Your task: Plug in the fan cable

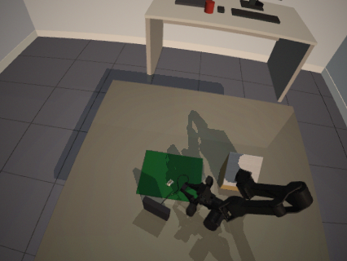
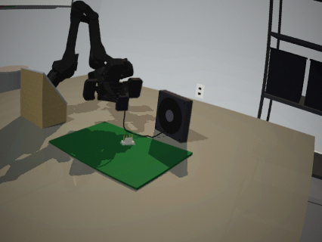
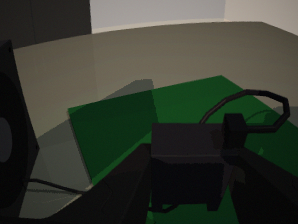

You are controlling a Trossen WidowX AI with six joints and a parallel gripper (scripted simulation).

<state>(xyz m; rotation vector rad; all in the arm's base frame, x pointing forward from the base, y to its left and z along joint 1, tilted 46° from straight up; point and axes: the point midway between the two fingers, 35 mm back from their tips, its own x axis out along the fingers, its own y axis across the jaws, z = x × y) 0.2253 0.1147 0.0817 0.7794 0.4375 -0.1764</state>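
Right now my gripper tip is 11 cm above the green board, 8 cm to the left of it and 7 cm short of it. Round my gripper tip: black fan: 11 cm to the left, 8 cm ahead, 4 cm below; then black plug: 1 cm below.
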